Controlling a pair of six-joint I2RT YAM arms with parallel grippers.
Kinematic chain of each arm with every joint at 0, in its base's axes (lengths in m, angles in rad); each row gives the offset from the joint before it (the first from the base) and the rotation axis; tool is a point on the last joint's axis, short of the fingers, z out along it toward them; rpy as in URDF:
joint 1: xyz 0 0 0.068 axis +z
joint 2: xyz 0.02 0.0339 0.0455 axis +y
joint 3: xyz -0.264 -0.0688 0 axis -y
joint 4: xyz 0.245 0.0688 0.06 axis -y
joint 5: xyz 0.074 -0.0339 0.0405 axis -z
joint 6: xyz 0.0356 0 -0.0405 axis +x
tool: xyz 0 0 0 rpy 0 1.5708 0
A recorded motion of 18 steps. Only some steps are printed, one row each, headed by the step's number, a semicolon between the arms.
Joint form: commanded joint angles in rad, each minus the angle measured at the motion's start. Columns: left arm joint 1, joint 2, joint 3, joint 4, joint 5, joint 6; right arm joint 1, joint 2, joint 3, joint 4, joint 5, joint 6.
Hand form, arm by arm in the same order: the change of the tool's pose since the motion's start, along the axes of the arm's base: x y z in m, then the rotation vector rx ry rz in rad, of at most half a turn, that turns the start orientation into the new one. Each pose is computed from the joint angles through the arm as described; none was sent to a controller.
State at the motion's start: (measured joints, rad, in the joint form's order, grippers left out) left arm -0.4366 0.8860 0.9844 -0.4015 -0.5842 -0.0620; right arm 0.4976 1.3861 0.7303 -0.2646 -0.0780 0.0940
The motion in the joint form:
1: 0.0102 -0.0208 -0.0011 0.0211 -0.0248 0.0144; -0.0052 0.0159 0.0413 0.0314 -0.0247 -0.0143
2: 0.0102 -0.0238 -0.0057 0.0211 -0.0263 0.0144; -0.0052 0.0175 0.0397 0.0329 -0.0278 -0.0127
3: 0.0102 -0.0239 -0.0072 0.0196 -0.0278 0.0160; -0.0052 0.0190 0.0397 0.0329 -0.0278 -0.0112
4: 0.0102 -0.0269 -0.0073 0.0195 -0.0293 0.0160; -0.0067 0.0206 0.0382 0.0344 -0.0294 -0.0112
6: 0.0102 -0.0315 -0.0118 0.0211 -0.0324 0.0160; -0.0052 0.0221 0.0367 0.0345 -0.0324 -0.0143
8: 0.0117 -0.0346 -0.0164 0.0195 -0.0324 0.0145; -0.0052 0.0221 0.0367 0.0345 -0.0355 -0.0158
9: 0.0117 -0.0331 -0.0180 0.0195 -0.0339 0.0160; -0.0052 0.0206 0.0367 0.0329 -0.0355 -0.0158
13: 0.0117 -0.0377 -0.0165 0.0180 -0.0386 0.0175; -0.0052 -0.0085 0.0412 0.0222 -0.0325 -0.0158
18: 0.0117 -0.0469 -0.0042 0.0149 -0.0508 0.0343; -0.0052 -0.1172 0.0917 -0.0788 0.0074 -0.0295
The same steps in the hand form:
1: -0.0038 0.0047 0.0053 0.0030 -0.0374 0.0307; 0.0103 0.0050 0.0106 0.0366 -0.0462 0.0214
2: -0.0043 0.0049 0.0043 0.0041 -0.0361 0.0321; 0.0102 0.0050 0.0098 0.0388 -0.0430 0.0221
3: -0.0043 0.0050 0.0037 0.0072 -0.0334 0.0332; 0.0104 0.0051 0.0094 0.0389 -0.0411 0.0209
4: -0.0050 0.0053 0.0041 0.0064 -0.0361 0.0346; 0.0105 0.0048 0.0087 0.0392 -0.0391 0.0204
6: -0.0058 0.0058 0.0035 0.0064 -0.0379 0.0376; 0.0101 0.0051 0.0078 0.0384 -0.0366 0.0262
8: -0.0062 0.0063 0.0023 0.0064 -0.0354 0.0394; 0.0101 0.0052 0.0078 0.0398 -0.0360 0.0293
9: -0.0058 0.0062 0.0016 0.0095 -0.0325 0.0405; 0.0098 0.0051 0.0081 0.0397 -0.0359 0.0293
13: -0.0070 0.0069 0.0027 0.0102 -0.0369 0.0447; 0.0077 0.0039 0.0162 0.0482 -0.0574 0.0276
18: -0.0101 0.0087 0.0080 0.0213 -0.0515 0.0530; -0.0020 -0.0029 0.0519 0.0409 -0.1282 0.0122

